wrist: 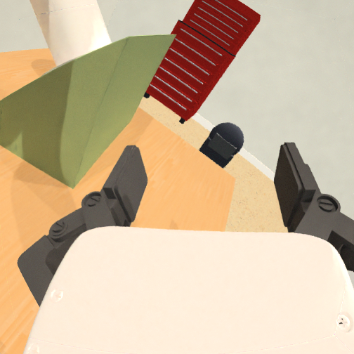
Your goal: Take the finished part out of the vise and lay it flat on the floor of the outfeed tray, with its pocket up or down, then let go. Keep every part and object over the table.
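Observation:
My gripper (pixel 208 161) is open, its two dark fingers wide apart with no part between them. It is over the wooden table's edge region. The vise, the finished part and the outfeed tray do not show clearly in the wrist view; I cannot tell whether the large green angular body at the left belongs to any of them.
The green angular body (pixel 95 105) stands on the wooden table (pixel 175 175) at the left. A pale cylindrical piece (pixel 75 30) is behind it. A red slatted cabinet (pixel 192 65) and a dark rounded object (pixel 225 142) are beyond the table edge.

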